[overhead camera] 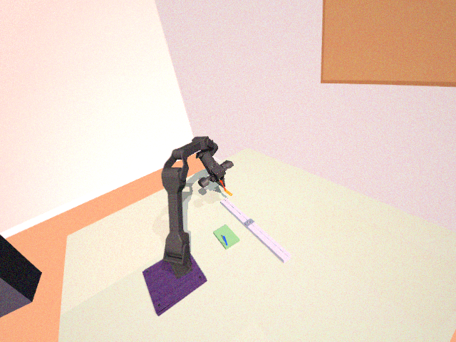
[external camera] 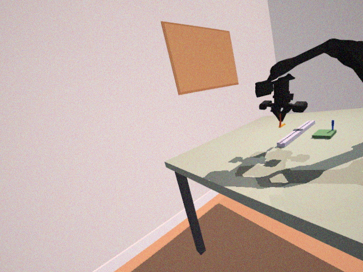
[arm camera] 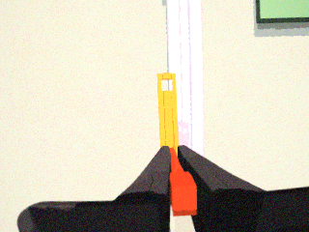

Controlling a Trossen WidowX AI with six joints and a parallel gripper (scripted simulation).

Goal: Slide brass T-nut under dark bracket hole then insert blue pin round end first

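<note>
The brass T-nut lies 20 mm to the right of my gripper tip. Also, from my gripper tip: aluminum rail (190 mm to the right, 110 mm below, 10 mm ahead); green tray (200 mm to the right, 120 mm behind, 110 mm below); blue pin (230 mm to the right, 130 mm behind, 100 mm below).
</note>
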